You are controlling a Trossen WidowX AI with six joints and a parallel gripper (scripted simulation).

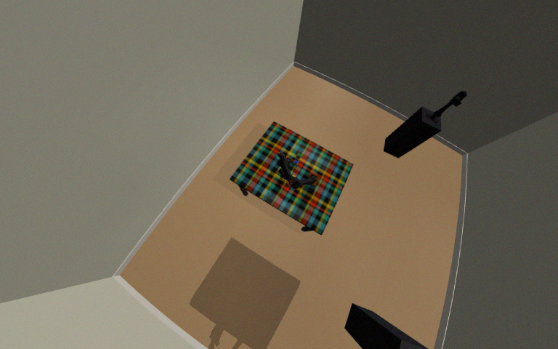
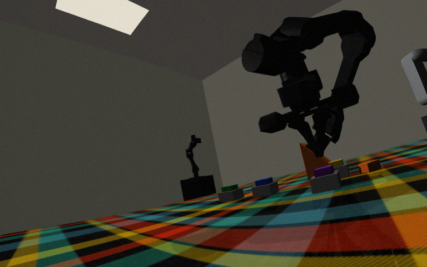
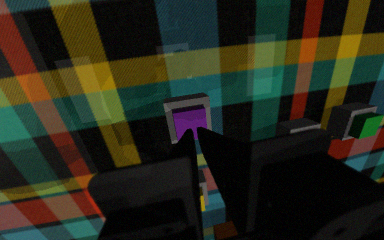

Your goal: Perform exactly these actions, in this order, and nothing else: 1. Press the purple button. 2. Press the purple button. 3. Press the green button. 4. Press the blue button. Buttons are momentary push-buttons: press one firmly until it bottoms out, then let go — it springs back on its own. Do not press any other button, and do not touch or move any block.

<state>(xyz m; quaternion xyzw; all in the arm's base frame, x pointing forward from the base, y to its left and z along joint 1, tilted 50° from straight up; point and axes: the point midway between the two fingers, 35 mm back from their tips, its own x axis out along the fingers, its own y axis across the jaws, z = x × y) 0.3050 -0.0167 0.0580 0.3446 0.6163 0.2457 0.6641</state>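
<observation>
My gripper tip is 3 cm above the purple button. The rest, counted from my gripper tip: blue button: 8 cm behind, 15 cm to the right, 3 cm below; orange block: 9 cm behind, 9 cm to the left, 5 cm below; yellow button: 12 cm behind, 3 cm to the left, 3 cm below.
</observation>
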